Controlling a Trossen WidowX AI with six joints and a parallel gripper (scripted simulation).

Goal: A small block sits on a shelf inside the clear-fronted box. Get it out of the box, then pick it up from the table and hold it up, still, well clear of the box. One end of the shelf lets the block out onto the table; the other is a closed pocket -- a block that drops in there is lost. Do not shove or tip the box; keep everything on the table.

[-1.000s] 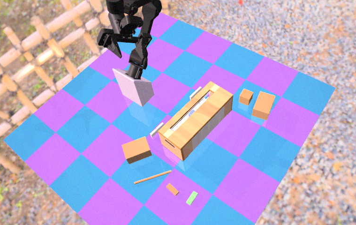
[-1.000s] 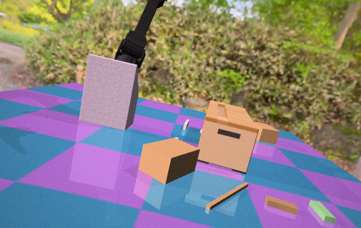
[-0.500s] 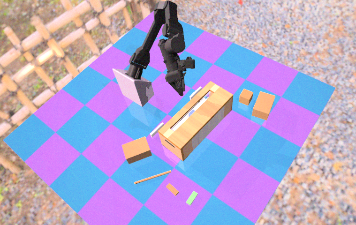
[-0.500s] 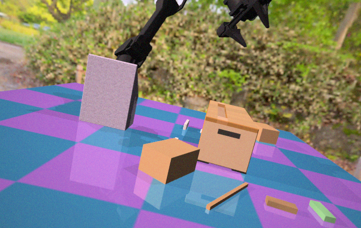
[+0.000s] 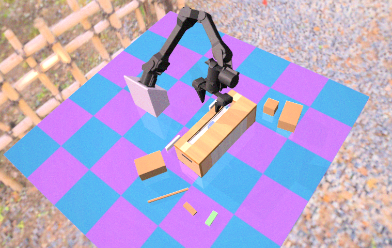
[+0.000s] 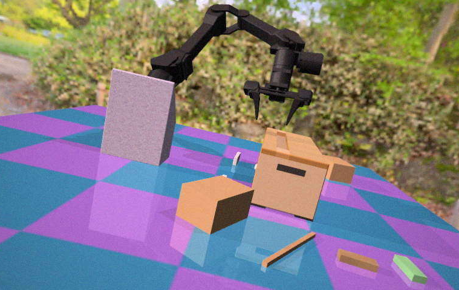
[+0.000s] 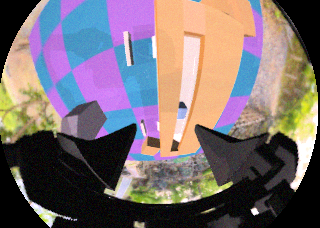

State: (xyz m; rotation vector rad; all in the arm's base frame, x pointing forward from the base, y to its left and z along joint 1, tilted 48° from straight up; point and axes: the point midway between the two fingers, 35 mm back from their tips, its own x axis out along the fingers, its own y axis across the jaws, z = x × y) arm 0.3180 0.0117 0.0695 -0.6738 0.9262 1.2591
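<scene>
The wooden box is 20 mm ahead of my gripper tip, 30 mm to the right of it and 100 mm below it. Round my gripper tip: green tile: 240 mm ahead, 360 mm to the right, 160 mm below; thin stick: 30 mm ahead, 380 mm to the right, 160 mm below; bluish block: 40 mm ahead, 40 mm to the right, 80 mm below.
</scene>
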